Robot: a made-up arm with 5 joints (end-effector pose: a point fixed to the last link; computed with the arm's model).
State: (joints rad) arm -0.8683 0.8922 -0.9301 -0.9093 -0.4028
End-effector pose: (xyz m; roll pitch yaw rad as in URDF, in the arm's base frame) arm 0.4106 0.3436 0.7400 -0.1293 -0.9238 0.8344
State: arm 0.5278 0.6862 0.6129 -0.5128 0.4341
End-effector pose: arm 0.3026 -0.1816 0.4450 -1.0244 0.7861 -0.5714
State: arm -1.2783 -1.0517 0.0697 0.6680 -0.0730
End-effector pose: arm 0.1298 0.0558 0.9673 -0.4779 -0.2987 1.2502
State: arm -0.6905 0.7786 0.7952 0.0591 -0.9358
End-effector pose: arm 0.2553 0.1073 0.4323 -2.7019 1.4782 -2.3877
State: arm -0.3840 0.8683 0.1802 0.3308 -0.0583
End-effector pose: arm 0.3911 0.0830 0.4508 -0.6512 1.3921 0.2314
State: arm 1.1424 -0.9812 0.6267 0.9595 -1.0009
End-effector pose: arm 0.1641 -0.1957 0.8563 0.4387 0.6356 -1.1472
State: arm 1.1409 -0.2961 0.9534 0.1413 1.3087
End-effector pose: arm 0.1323 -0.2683 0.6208 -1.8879 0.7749 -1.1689
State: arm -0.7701 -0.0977 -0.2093 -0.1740 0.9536
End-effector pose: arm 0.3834 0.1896 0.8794 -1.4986 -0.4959 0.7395
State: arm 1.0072 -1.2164 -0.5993 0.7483 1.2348
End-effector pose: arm -0.0316 0.0551 1.0017 -1.7530 -1.0889 -1.0540
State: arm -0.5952 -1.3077 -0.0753 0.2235 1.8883
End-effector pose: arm 0.0933 -0.1176 1.0054 -2.4381 -1.1901 0.5848
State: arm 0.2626 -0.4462 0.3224 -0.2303 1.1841
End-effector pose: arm 0.3664 -0.1587 0.8333 -1.7348 -0.3748 -0.2871
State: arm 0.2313 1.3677 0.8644 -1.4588 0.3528
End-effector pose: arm 0.1556 -0.0663 0.3645 -0.9423 0.7756 -0.2743
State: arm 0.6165 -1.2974 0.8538 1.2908 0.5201
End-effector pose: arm 0.1539 -0.1091 0.7941 -1.1142 0.8443 -0.6628
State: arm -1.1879 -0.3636 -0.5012 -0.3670 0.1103
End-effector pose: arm 0.1914 0.1738 1.0355 -0.5897 -1.2206 1.1029
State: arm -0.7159 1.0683 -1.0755 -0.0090 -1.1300
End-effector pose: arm 0.4731 0.3013 0.6951 0.5706 0.0146 0.7160
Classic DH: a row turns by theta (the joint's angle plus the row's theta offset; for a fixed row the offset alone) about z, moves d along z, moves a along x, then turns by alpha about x. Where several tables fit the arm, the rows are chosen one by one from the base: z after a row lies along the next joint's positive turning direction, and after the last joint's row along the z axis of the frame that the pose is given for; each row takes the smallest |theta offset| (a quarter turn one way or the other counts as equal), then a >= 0, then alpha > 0; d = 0 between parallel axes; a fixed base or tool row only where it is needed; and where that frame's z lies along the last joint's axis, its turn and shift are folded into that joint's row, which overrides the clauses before.
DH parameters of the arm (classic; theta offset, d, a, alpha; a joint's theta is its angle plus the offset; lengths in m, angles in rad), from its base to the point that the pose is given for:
base (fixed): -0.2364 0 0.0935 3.1416
joint 1: -0.2364 -0.633 0.0351 1.5708
joint 2: -1.2696 0 0.183 0
joint 3: 1.2423 0 0.2492 0
joint 4: -1.5435 -0.0447 0.0033 1.5708
joint 5: -1.0116 -0.0376 -0.0388 -1.5968
tool (fixed): 1.5542 -0.0094 0 0

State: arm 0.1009 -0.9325 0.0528 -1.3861 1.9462
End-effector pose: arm 0.1484 -0.1096 1.0135 0.6336 -0.8450 3.0439
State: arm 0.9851 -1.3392 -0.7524 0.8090 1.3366
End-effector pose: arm -0.0816 0.1187 0.9658 -1.8249 -1.3059 -1.0591
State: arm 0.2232 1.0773 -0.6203 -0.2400 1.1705
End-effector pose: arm 0.5365 -0.1847 0.5234 -1.7347 0.1964 -0.2467
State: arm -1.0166 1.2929 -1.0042 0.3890 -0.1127
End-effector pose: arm 0.3521 0.3740 0.5238 -0.4683 0.6937 0.9825
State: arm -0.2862 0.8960 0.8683 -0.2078 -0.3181
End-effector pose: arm 0.2371 0.0115 0.4165 -2.1153 1.5474 -1.5880
